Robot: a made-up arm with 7 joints.
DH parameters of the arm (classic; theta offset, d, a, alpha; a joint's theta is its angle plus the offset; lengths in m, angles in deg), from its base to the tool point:
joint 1: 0 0.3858 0 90
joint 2: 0 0.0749 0 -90
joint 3: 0 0.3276 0.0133 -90
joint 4: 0 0.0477 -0.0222 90
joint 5: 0 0.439 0 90
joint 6: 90 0.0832 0.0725 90
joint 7: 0 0.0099 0 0
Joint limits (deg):
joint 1: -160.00..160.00
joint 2: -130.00..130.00
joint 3: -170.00..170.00
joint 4: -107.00..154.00
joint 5: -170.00..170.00
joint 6: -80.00..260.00
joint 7: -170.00..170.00
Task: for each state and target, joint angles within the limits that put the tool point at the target. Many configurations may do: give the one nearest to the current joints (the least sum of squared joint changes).
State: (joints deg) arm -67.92 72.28 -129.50 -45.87 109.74 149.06 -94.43
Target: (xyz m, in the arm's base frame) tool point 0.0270 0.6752 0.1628
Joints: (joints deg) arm -91.71 114.28 -123.34 -28.52 106.63 137.27 -94.43
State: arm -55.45 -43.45 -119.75 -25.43 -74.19 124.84 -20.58
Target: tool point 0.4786 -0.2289 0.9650
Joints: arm -23.67 -32.49 -116.82 -0.53 -74.55 91.57 -20.58
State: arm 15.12 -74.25 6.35 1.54 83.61 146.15 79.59
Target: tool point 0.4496 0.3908 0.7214
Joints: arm 39.92 -45.96 22.30 18.97 89.99 160.46 79.59
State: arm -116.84 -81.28 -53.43 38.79 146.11 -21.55 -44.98
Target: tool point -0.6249 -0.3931 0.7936
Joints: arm -129.38 -43.67 -64.63 27.24 147.63 -18.51 -44.98
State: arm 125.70 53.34 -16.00 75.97 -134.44 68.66 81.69
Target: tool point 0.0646 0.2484 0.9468
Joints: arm 123.15 40.92 -30.39 95.52 -138.59 69.40 81.69
